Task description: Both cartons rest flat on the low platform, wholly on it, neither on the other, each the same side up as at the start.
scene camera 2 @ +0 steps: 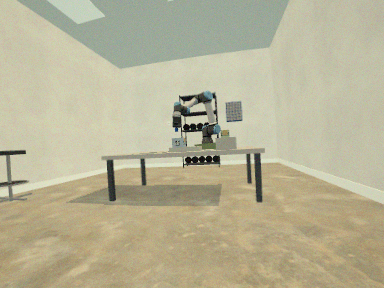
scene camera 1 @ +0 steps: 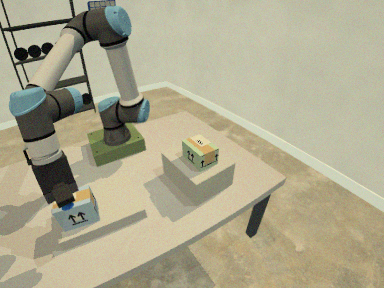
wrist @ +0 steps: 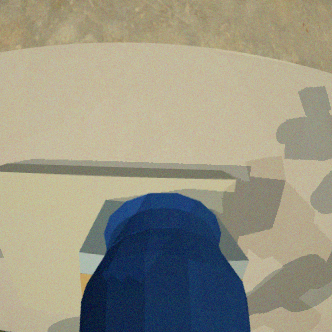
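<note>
A light blue carton with up-arrows stands upright on the low platform at the table's left end. My suction cup hangs a little above its top, apart from it and holding nothing. A green carton with a brown tape band stands upright on the taller grey block near the table's middle right. In the wrist view the cup hides most of the blue carton.
The arm's green base sits at the table's back. The table has dark legs and a curved front edge. A black rack and a blue grid board stand behind it by the wall.
</note>
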